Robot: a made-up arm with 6 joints.
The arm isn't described. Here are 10 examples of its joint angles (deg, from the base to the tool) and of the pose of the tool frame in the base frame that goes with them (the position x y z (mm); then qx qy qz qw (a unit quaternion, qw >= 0)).
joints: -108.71 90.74 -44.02 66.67 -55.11 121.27
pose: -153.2 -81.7 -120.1 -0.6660 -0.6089 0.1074 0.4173
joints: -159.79 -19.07 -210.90 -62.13 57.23 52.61
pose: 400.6 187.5 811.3 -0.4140 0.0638 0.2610 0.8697
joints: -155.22 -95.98 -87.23 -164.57 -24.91 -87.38
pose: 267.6 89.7 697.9 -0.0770 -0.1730 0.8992 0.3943
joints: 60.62 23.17 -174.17 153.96 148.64 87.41
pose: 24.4 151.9 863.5 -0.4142 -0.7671 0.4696 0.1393
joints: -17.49 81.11 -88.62 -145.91 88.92 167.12
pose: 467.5 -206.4 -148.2 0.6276 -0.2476 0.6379 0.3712
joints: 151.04 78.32 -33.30 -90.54 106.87 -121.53
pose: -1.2 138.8 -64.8 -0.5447 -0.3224 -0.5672 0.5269
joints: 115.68 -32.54 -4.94 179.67 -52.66 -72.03
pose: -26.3 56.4 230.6 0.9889 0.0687 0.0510 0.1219
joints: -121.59 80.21 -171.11 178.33 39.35 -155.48
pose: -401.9 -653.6 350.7 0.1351 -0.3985 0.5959 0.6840
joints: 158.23 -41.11 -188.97 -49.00 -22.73 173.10
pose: 489.4 -287.4 663.3 0.5482 0.0273 0.6098 0.5717
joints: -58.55 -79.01 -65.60 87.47 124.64 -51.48
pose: 45.5 173.3 706.1 -0.7402 -0.4408 -0.4750 0.1795
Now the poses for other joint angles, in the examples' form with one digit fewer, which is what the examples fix.
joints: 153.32 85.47 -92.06 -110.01 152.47 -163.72
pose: -345 298 -44 -0.211 -0.077 -0.619 0.753
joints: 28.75 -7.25 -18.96 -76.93 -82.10 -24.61
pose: 154 209 349 -0.163 -0.697 -0.624 0.314
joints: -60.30 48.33 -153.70 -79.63 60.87 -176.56
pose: 295 -617 607 -0.310 -0.644 0.698 0.047
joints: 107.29 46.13 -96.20 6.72 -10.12 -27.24
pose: -194 661 281 -0.385 -0.775 -0.370 0.337
